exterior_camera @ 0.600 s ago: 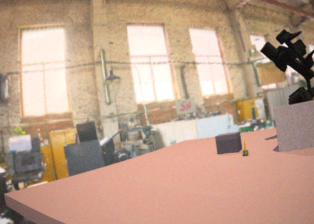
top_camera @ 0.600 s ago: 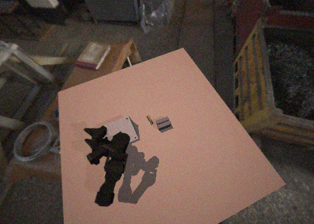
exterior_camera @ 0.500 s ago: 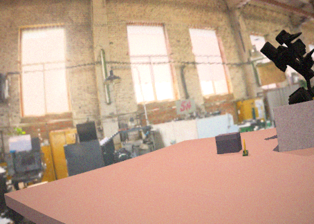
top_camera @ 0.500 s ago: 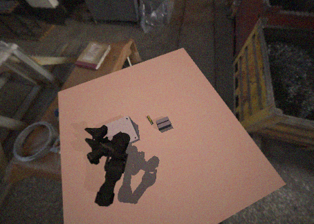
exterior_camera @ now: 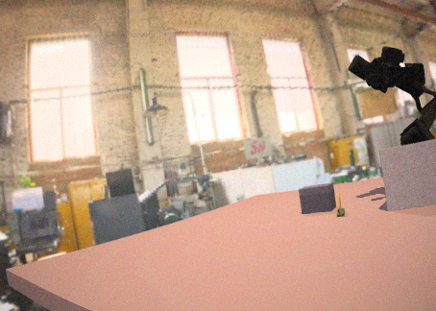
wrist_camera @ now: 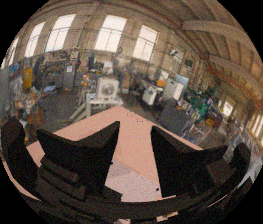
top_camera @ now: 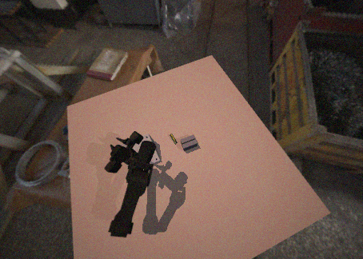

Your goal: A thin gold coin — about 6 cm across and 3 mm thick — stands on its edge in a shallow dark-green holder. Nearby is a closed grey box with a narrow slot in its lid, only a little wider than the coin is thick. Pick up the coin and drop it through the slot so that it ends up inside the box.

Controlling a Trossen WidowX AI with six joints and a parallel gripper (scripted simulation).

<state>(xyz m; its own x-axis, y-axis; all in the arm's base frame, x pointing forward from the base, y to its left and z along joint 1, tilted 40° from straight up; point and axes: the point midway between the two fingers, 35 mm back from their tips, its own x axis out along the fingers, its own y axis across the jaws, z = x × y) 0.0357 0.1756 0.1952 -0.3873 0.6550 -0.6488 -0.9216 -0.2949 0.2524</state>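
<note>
Now: gripper tip 250 mm short of the gold coin, 20 mm to the left of it and 300 mm above it.
</note>
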